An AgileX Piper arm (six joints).
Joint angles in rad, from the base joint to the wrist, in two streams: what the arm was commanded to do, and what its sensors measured. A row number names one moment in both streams.
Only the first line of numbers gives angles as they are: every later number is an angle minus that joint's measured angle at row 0.
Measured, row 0:
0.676 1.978 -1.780 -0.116 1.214 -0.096
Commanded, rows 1 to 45:
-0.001 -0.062 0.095 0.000 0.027 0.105
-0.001 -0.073 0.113 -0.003 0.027 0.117
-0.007 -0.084 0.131 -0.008 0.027 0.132
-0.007 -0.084 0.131 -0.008 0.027 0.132
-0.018 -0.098 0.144 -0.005 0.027 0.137
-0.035 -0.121 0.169 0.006 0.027 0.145
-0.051 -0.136 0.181 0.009 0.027 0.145
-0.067 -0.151 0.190 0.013 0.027 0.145
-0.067 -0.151 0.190 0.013 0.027 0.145
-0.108 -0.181 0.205 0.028 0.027 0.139
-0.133 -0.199 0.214 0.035 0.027 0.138
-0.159 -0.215 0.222 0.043 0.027 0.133
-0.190 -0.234 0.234 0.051 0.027 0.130
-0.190 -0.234 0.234 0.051 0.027 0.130
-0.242 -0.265 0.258 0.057 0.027 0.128
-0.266 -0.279 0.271 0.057 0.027 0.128
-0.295 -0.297 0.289 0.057 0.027 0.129
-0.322 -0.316 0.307 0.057 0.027 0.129
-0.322 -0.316 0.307 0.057 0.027 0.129
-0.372 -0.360 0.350 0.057 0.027 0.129
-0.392 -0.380 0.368 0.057 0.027 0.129
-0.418 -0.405 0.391 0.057 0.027 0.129
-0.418 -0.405 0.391 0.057 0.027 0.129
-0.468 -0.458 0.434 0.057 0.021 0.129
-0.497 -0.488 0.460 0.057 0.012 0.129
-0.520 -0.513 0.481 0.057 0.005 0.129
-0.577 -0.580 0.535 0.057 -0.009 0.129
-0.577 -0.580 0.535 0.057 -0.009 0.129
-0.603 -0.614 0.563 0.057 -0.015 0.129
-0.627 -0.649 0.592 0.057 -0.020 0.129
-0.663 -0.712 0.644 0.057 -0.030 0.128
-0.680 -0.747 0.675 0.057 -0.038 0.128
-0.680 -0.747 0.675 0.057 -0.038 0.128
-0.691 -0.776 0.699 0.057 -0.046 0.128
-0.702 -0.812 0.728 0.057 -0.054 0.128
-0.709 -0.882 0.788 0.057 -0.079 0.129
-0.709 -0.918 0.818 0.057 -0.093 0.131
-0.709 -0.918 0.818 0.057 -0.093 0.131
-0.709 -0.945 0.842 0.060 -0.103 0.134
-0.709 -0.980 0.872 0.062 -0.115 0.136
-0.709 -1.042 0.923 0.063 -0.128 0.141
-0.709 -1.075 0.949 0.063 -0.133 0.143
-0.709 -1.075 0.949 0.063 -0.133 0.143
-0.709 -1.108 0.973 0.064 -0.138 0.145
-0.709 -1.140 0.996 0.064 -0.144 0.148
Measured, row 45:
-0.705 -1.062 0.936 0.063 -0.124 0.140
